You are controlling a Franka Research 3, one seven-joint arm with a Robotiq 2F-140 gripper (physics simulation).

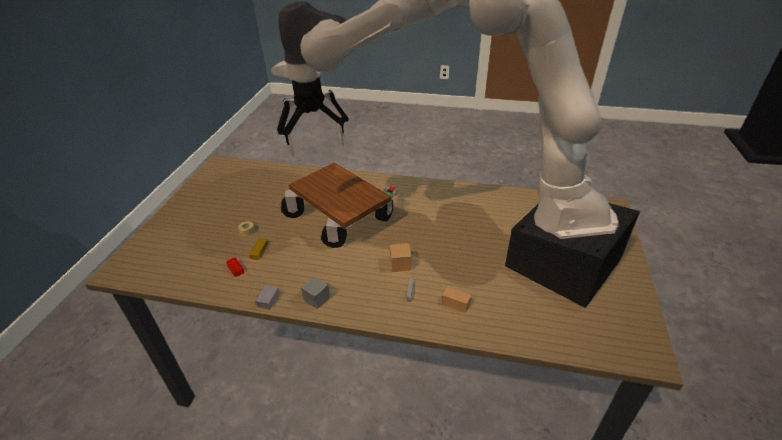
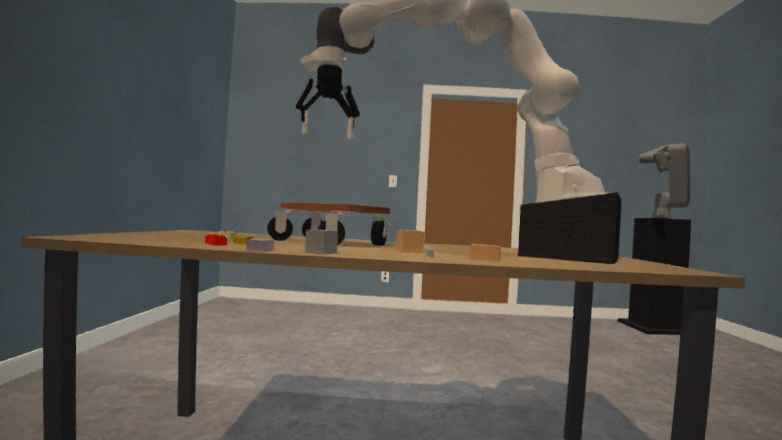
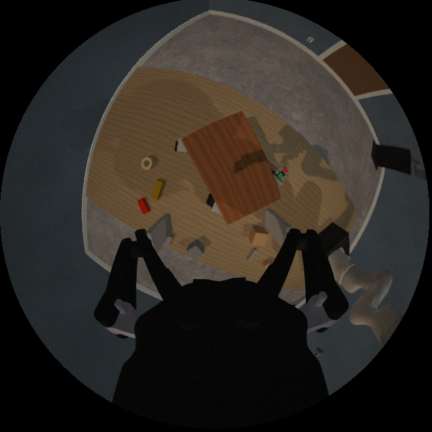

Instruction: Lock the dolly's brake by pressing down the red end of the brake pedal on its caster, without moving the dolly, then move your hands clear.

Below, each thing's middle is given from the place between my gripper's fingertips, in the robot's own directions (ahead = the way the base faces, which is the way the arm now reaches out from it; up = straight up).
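Labels:
There's the dolly [image 1: 345,198], and it's 27 cm below my hand and 9 cm to the right of it.

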